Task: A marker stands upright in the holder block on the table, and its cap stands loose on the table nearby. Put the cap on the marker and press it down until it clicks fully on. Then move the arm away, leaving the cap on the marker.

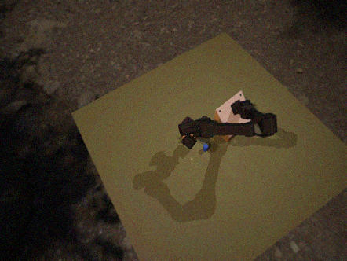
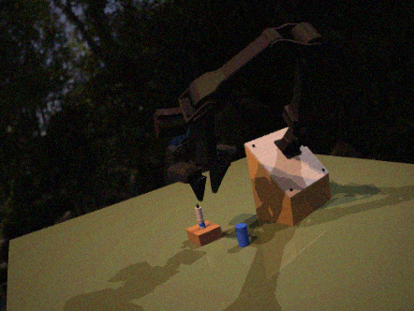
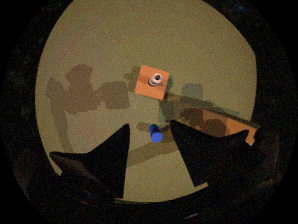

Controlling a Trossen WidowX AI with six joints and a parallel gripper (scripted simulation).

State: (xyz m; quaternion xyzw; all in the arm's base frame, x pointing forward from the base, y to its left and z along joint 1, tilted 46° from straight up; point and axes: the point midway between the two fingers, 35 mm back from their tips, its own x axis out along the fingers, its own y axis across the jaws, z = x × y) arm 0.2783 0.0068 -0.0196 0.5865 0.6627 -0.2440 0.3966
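The blue cap is 4 cm behind my gripper tip, 6 cm to the left of it and 11 cm below it.
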